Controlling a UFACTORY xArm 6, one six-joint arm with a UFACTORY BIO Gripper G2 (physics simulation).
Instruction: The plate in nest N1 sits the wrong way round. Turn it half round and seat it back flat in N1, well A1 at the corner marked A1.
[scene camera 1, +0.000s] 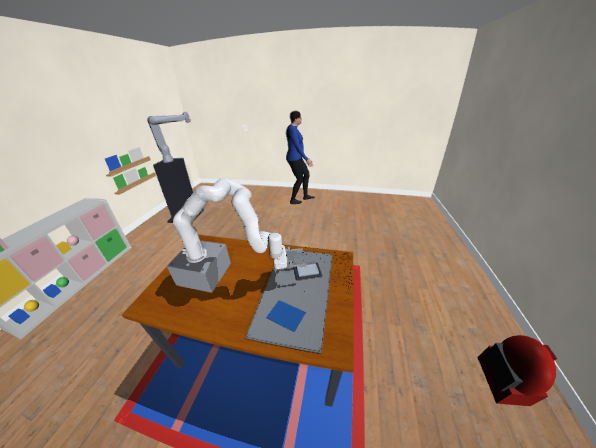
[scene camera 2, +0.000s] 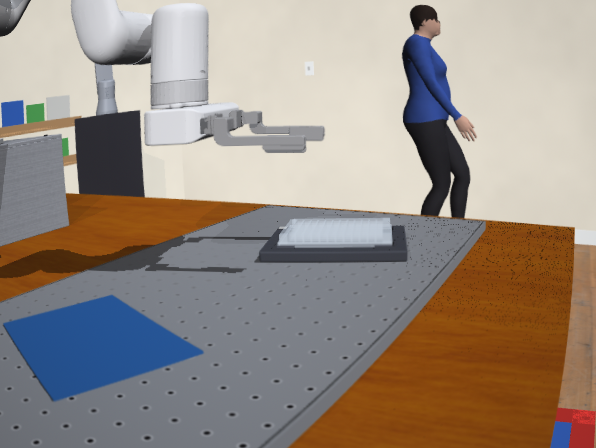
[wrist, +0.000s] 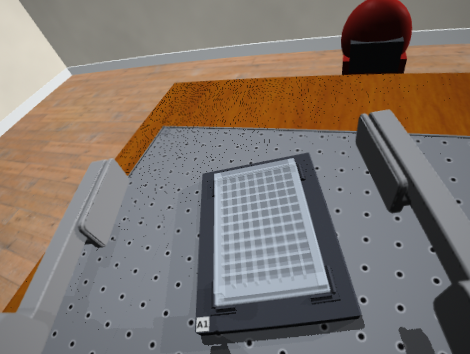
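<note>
The clear well plate (scene camera 1: 307, 270) (scene camera 2: 340, 232) (wrist: 265, 230) lies in the dark nest (scene camera 2: 332, 256) (wrist: 277, 320) and looks flat. In the wrist view its near end lies by the nest's two near corner brackets. I cannot tell whether it is fully down in them. The white A1 mark (wrist: 202, 324) is on the nest's near left corner. Well A1 of the plate cannot be made out. My gripper (scene camera 1: 298, 257) (scene camera 2: 300, 139) (wrist: 243, 180) is open and empty, high above the plate, with its fingers level and wide apart, one out past each long side.
The nest stands on the grey perforated board (scene camera 1: 285, 340) (scene camera 2: 300, 320) (wrist: 150, 240) on the wooden table (scene camera 1: 225, 320). A flat blue square (scene camera 1: 286, 315) (scene camera 2: 102, 345) lies on the board, nearer the front. The arm's base block (scene camera 1: 200, 270) stands at the table's left.
</note>
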